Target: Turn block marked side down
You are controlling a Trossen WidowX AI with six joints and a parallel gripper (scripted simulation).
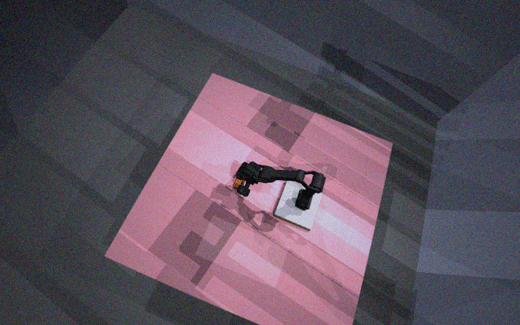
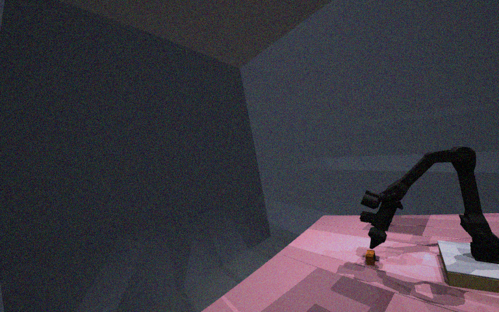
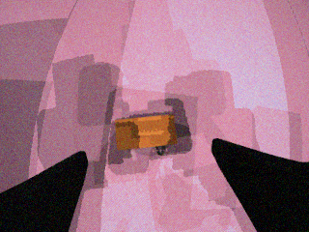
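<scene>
Now: the block 1 cm ahead of my gripper tip and 6 cm below it.
</scene>
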